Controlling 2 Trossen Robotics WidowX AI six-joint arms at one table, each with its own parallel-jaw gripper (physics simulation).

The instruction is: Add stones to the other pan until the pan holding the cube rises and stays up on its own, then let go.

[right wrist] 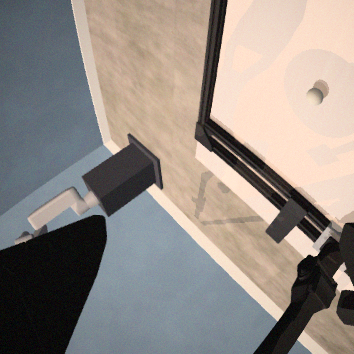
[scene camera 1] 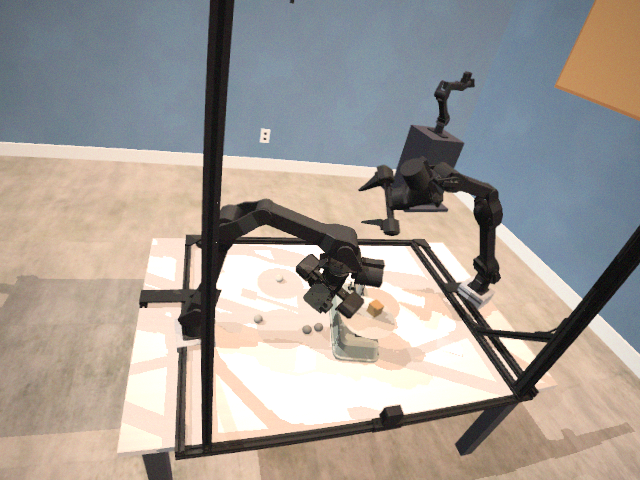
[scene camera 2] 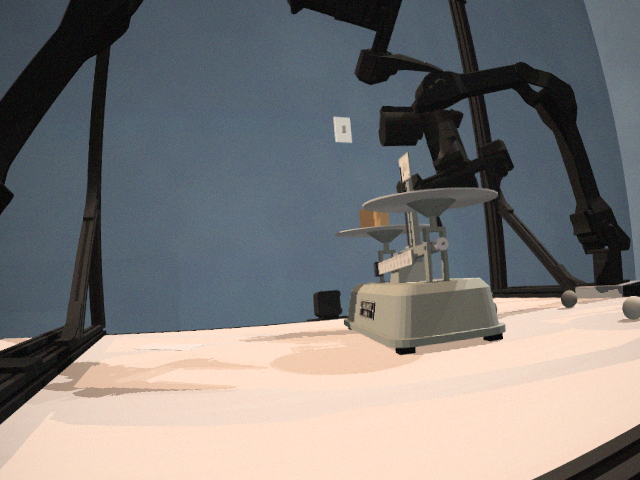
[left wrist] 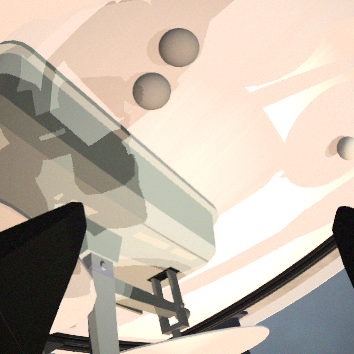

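Pixels of known places: left gripper, fingertip midpoint: [scene camera 2: 469,220] [left wrist: 215,218]; right gripper, fingertip midpoint: [right wrist: 230,233] [scene camera 1: 360,206] [scene camera 2: 453,37]; left arm's base, origin of the base link: [right wrist: 335,250] [scene camera 1: 194,329] [scene camera 2: 609,283]; right arm's base, origin of the base link: [scene camera 1: 478,287].
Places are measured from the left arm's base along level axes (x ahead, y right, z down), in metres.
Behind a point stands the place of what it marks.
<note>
The orange cube [scene camera 1: 375,308] {z -0.151, x 0.441, y 0.144 m} [scene camera 2: 373,218] {z -0.137, x 0.462, y 0.119 m} sits on one pan [scene camera 2: 351,233] {z -0.121, x 0.475, y 0.159 m} of the grey-green balance [scene camera 1: 356,351] {z -0.018, x 0.408, y 0.174 m} [scene camera 2: 444,310] {z -0.018, x 0.508, y -0.067 m} [left wrist: 175,200] {z -0.015, x 0.418, y -0.014 m}. This pan appears lower than the other pan [scene camera 2: 392,201] {z -0.133, x 0.539, y -0.034 m} [left wrist: 220,339] {z -0.134, x 0.435, y -0.033 m} in scene camera 2. No stone shows on the other pan, though its top is hidden there. Two grey stones [scene camera 1: 307,329] {z -0.003, x 0.307, y 0.059 m} [scene camera 1: 318,327] {z -0.002, x 0.342, y 0.058 m} [left wrist: 179,47] {z -0.005, x 0.308, y 0.055 m} [left wrist: 151,91] {z -0.005, x 0.344, y 0.054 m} lie on the table beside the base. A third grey stone [scene camera 1: 257,318] {z -0.003, x 0.176, y -0.008 m} and a pale stone [scene camera 1: 279,278] {z -0.001, x 0.289, y -0.168 m} [left wrist: 346,148] {z 0.001, x 0.293, y -0.166 m} [right wrist: 314,96] {z -0.003, x 0.300, y -0.174 m} lie farther left. My left gripper [scene camera 1: 333,305] {z -0.126, x 0.332, y 0.057 m} [left wrist: 215,218] {z -0.126, x 0.332, y 0.057 m} is open above the balance. My right gripper [scene camera 1: 361,206] {z -0.327, x 0.455, y -0.080 m} [right wrist: 230,233] {z -0.327, x 0.455, y -0.080 m} is open, high behind it.
The white table [scene camera 1: 289,392] {z 0.021, x 0.203, y 0.226 m} is bordered by a black frame [scene camera 1: 289,436] {z 0.027, x 0.168, y 0.333 m}. A tall black post [scene camera 1: 211,155] {z -0.639, x -0.013, y 0.316 m} crosses scene camera 1's left side. My left arm reaches across the table's left half. A dark pedestal [scene camera 1: 431,149] [right wrist: 120,180] carrying a small arm stands beyond the table.
</note>
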